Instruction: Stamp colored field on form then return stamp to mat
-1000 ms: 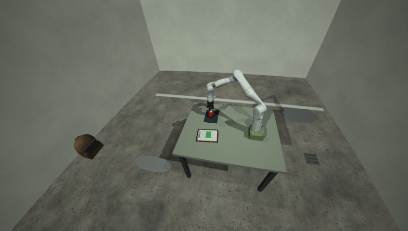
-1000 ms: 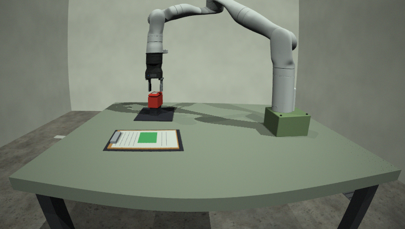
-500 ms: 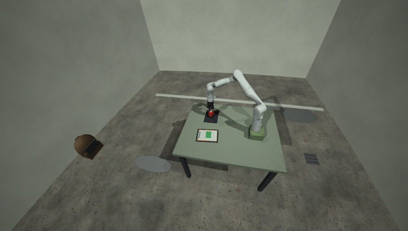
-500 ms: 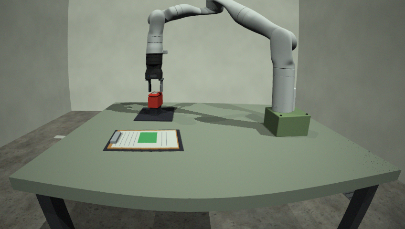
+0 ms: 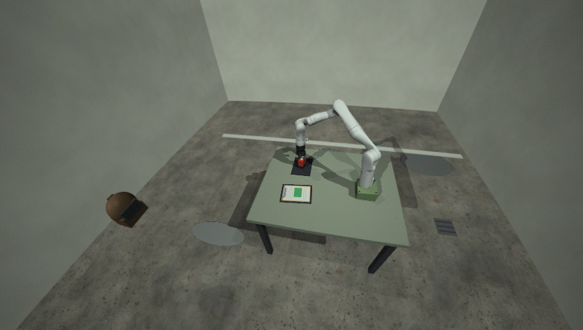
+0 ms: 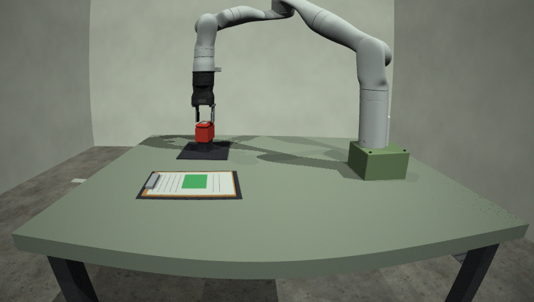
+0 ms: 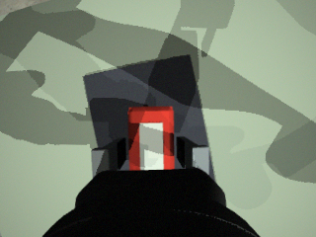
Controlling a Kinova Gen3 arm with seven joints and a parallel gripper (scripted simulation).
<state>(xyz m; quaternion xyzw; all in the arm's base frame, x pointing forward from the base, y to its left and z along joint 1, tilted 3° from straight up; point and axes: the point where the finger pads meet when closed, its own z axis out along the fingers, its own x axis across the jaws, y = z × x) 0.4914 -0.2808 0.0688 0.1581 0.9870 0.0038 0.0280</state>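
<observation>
The red stamp lies 7 cm below my hand. From my hand the other things lie so: clipboard: 31 cm to the left, 12 cm below, 5 cm ahead; dark mat: 12 cm below.
</observation>
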